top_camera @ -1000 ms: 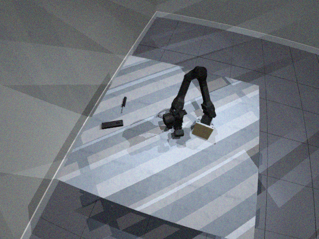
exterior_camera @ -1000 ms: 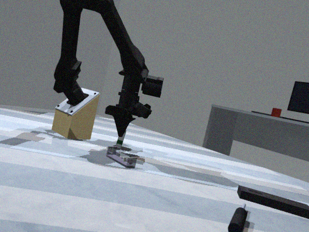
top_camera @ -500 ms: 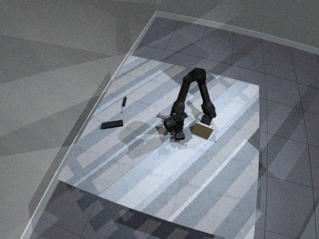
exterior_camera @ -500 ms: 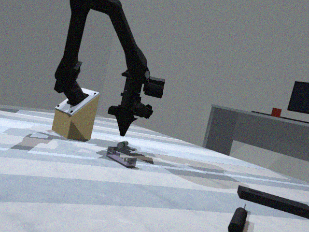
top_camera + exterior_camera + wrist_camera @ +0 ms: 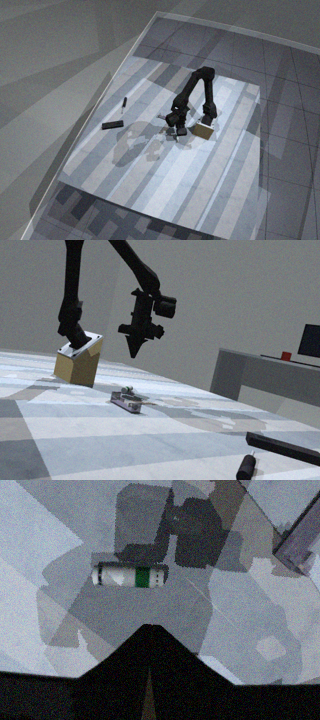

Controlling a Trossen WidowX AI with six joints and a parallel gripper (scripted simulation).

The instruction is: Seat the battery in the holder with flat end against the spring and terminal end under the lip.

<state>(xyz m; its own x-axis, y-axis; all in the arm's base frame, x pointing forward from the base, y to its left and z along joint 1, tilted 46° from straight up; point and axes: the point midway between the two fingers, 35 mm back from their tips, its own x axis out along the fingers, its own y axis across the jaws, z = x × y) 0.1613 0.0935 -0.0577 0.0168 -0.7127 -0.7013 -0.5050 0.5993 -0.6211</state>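
Now: gripper tip 11 cm above the battery, 2 cm to the right of it and 1 cm past it. From my gripper tip the other things lie so: black bar 47 cm ahead, 13 cm to the left, 10 cm below.
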